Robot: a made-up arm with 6 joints. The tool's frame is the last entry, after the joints.
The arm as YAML. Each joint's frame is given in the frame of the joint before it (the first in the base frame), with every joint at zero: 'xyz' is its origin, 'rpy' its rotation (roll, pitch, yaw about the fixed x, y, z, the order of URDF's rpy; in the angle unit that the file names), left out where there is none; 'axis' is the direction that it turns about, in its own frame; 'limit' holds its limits. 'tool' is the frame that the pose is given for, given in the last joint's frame.
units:
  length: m
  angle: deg
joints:
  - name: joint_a
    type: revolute
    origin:
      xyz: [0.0, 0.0, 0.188]
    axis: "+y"
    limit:
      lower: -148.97
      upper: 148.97
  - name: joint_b
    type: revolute
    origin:
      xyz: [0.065, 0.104, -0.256]
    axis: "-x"
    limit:
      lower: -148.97
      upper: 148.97
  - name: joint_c
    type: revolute
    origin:
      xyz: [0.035, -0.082, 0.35]
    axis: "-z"
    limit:
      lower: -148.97
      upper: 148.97
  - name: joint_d
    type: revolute
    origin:
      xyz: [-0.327, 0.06, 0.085]
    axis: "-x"
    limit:
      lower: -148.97
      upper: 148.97
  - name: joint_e
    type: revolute
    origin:
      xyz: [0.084, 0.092, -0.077]
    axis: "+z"
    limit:
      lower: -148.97
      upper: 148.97
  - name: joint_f
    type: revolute
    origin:
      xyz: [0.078, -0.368, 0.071]
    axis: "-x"
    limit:
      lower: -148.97
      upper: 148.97
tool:
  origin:
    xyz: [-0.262, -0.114, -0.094]
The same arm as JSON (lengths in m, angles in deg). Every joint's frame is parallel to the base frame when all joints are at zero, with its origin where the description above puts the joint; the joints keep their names.
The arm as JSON. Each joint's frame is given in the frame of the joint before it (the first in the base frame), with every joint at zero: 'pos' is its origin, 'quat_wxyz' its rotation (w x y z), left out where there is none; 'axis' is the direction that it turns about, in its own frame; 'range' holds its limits. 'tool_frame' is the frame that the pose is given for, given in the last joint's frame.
{
  "length_unit": "m",
  "angle_unit": "deg",
  "joints": [
    {
      "joint": "joint_a",
      "pos": [
        0.0,
        0.0,
        0.188
      ],
      "axis": [
        0.0,
        1.0,
        0.0
      ],
      "range": [
        -148.97,
        148.97
      ]
    },
    {
      "joint": "joint_b",
      "pos": [
        0.065,
        0.104,
        -0.256
      ],
      "axis": [
        -1.0,
        0.0,
        0.0
      ],
      "range": [
        -148.97,
        148.97
      ]
    },
    {
      "joint": "joint_c",
      "pos": [
        0.035,
        -0.082,
        0.35
      ],
      "axis": [
        0.0,
        0.0,
        -1.0
      ],
      "range": [
        -148.97,
        148.97
      ]
    },
    {
      "joint": "joint_d",
      "pos": [
        -0.327,
        0.06,
        0.085
      ],
      "axis": [
        -1.0,
        0.0,
        0.0
      ],
      "range": [
        -148.97,
        148.97
      ]
    },
    {
      "joint": "joint_e",
      "pos": [
        0.084,
        0.092,
        -0.077
      ],
      "axis": [
        0.0,
        0.0,
        1.0
      ],
      "range": [
        -148.97,
        148.97
      ]
    },
    {
      "joint": "joint_f",
      "pos": [
        0.078,
        -0.368,
        0.071
      ],
      "axis": [
        -1.0,
        0.0,
        0.0
      ],
      "range": [
        -148.97,
        148.97
      ]
    }
  ],
  "tool_frame": {
    "pos": [
      -0.262,
      -0.114,
      -0.094
    ]
  }
}

